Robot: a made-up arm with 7 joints.
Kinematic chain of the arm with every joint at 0, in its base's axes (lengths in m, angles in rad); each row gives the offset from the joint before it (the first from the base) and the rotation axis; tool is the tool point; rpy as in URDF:
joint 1: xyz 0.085 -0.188 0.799 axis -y
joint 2: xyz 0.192 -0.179 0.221 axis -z
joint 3: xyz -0.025 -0.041 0 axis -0.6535 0.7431 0.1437
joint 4: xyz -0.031 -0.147 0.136 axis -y
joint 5: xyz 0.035 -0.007 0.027 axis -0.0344 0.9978 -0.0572
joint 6: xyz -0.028 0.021 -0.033 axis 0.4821 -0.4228 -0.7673
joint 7: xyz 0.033 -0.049 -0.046 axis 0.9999 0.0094 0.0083
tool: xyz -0.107 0.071 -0.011 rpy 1.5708 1.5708 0
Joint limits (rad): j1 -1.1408..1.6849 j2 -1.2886..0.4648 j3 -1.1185..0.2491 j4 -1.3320..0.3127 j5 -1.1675..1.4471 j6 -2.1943..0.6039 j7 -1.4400..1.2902
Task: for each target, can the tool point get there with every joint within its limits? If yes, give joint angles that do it. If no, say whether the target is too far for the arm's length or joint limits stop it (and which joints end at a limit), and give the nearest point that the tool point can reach.
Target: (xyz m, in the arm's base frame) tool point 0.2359 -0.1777 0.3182
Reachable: no: joint limits stop it (at a limit: joint 1, joint 2, joint 3, joint 5, joint 7) | nearest point 0.3309 -0.3877 0.4734 | short by 0.278 m
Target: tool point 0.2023 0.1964 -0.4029
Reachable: no: too far | nearest point 0.3698 -0.4163 0.4309 | short by 1.048 m
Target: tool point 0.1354 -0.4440 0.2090
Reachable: no: joint limits stop it (at a limit: joint 1, joint 2, joint 3, joint 4, joint 5, joint 7) | nearest point 0.2830 -0.4838 0.4366 | short by 0.274 m
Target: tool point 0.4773 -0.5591 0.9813
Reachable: yes | joints -0.3952 -0.9022 0.0386 -0.4544 -0.9360 -0.4609 0.9685
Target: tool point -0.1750 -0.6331 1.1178
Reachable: yes | joints 1.3051 -1.0824 -0.2467 -0.8410 0.4627 0.3748 -0.9588
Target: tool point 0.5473 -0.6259 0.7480
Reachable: yes | joints -0.8052 -0.9990 -0.6456 -0.6157 0.3493 -1.5142 0.5721
